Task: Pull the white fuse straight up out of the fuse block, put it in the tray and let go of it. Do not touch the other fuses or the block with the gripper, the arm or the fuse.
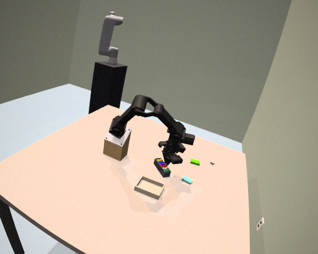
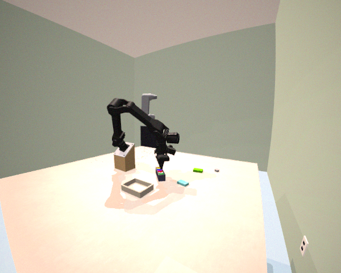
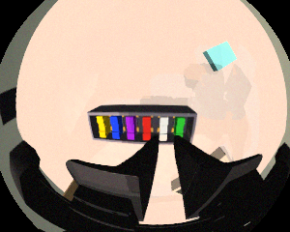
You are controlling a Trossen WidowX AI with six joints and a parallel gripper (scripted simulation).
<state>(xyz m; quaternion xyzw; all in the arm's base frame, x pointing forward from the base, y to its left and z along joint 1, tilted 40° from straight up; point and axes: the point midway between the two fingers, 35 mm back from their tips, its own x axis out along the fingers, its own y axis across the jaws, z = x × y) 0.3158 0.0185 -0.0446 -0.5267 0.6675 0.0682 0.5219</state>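
Now: the white fuse 40 mm below my gripper tip. Also, from my gripper tip: small grey piece 230 mm ahead, 330 mm to the left, 60 mm below; grey tray 180 mm to the right, 60 mm below; cyan block 140 mm ahead, 20 mm to the left, 60 mm below.
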